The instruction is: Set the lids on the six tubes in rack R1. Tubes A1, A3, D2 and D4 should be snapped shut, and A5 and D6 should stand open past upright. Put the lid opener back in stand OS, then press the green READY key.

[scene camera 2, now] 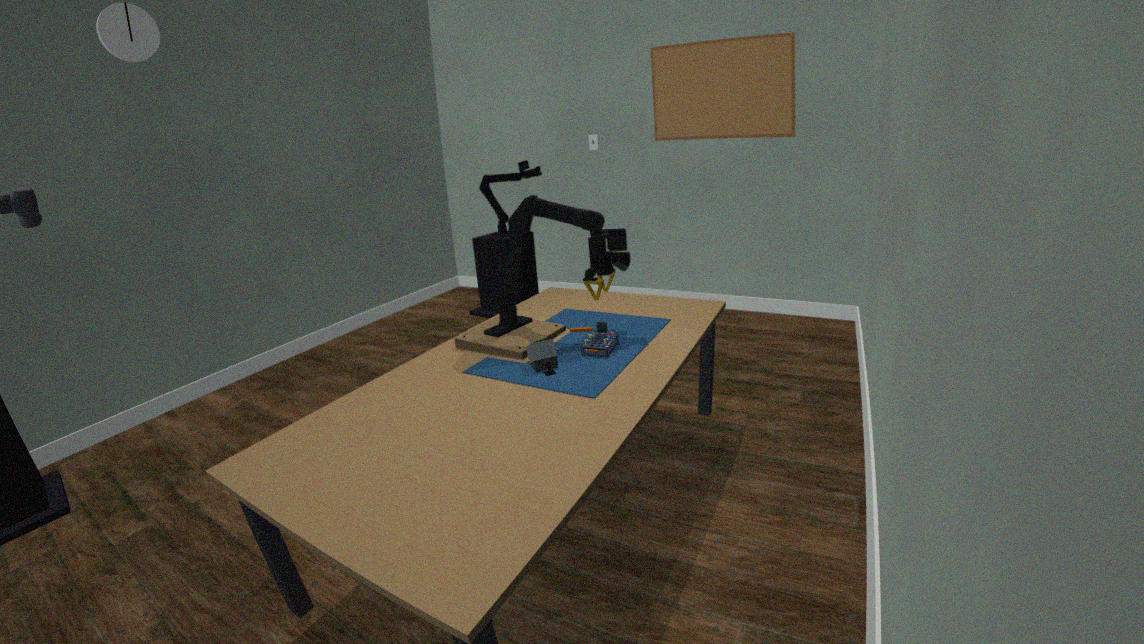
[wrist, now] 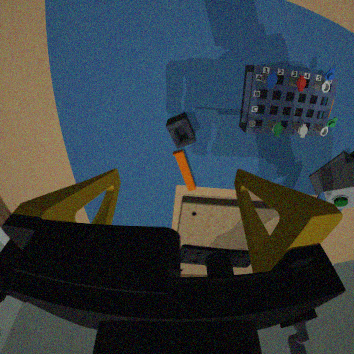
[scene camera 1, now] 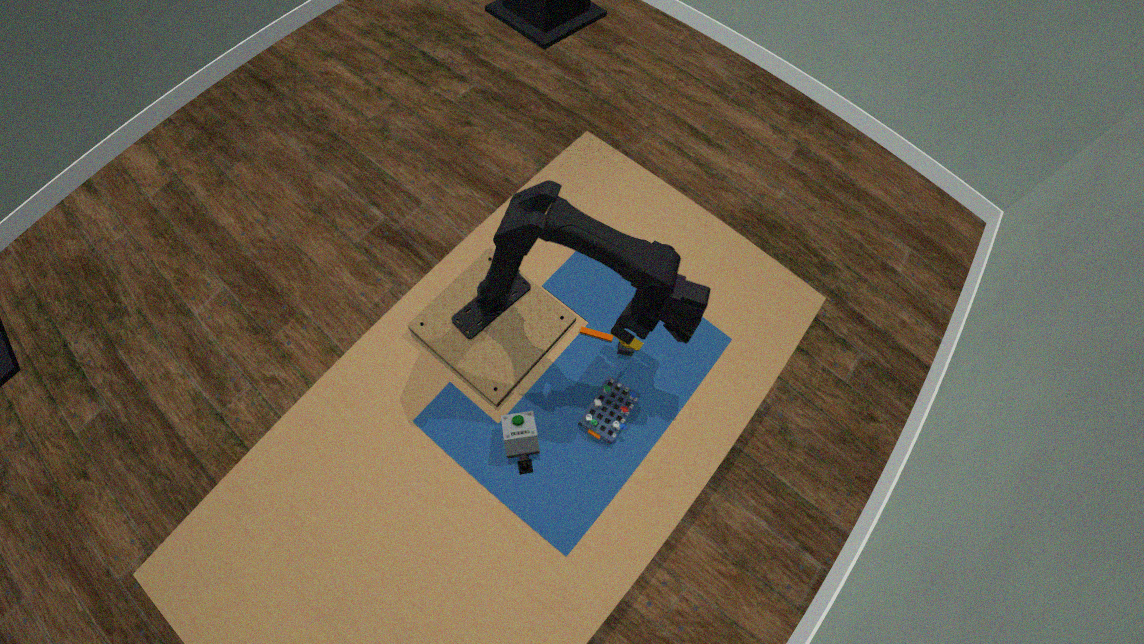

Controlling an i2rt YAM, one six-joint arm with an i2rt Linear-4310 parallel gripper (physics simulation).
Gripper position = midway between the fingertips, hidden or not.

My gripper (scene camera 1: 636, 328) is open, with nothing in its grasp. Further things: a blue mat (wrist: 116, 79).
My gripper also shows in the wrist view (wrist: 176, 175).
